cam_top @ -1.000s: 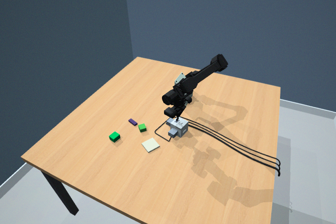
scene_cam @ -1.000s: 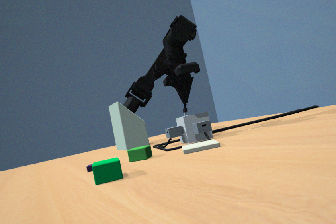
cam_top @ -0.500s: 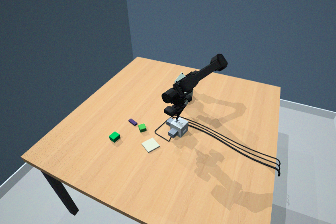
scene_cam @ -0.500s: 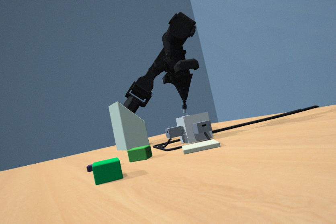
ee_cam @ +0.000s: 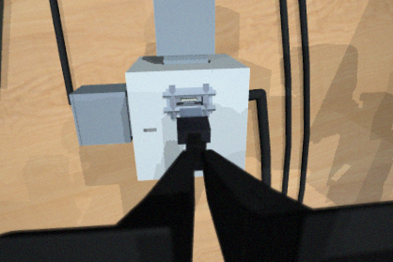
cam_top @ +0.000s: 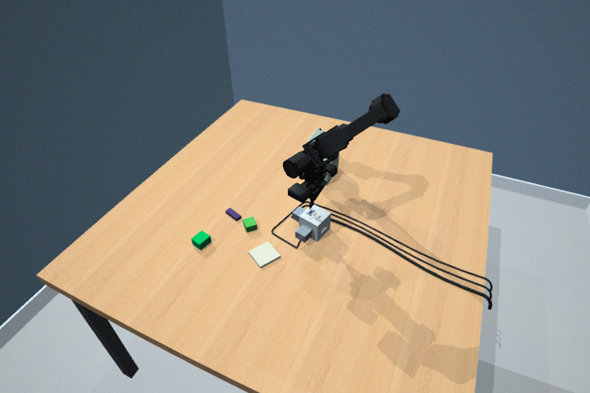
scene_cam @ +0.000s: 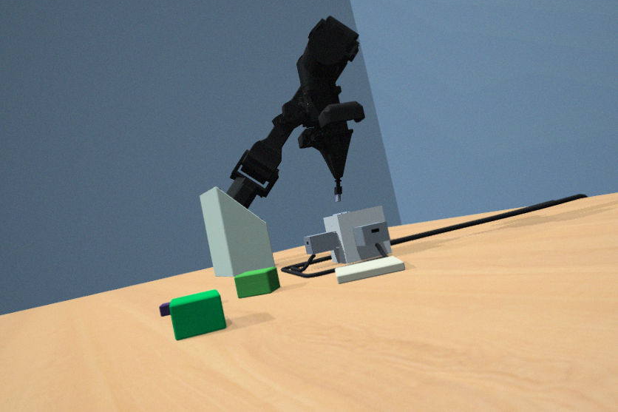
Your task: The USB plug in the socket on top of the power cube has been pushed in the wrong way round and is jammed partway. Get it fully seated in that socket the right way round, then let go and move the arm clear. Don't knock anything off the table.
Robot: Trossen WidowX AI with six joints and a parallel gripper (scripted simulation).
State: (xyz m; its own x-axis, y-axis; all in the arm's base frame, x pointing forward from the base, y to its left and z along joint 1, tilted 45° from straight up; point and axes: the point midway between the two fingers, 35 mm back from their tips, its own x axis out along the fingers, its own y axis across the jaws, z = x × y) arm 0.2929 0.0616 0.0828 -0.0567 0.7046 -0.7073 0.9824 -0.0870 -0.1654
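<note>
The USB plug is 20 mm below my gripper tip. The rest, counted from my gripper tip: cream tile: 180 mm ahead, 90 mm to the right, 130 mm below; then purple block: 70 mm ahead, 280 mm to the right, 130 mm below.
</note>
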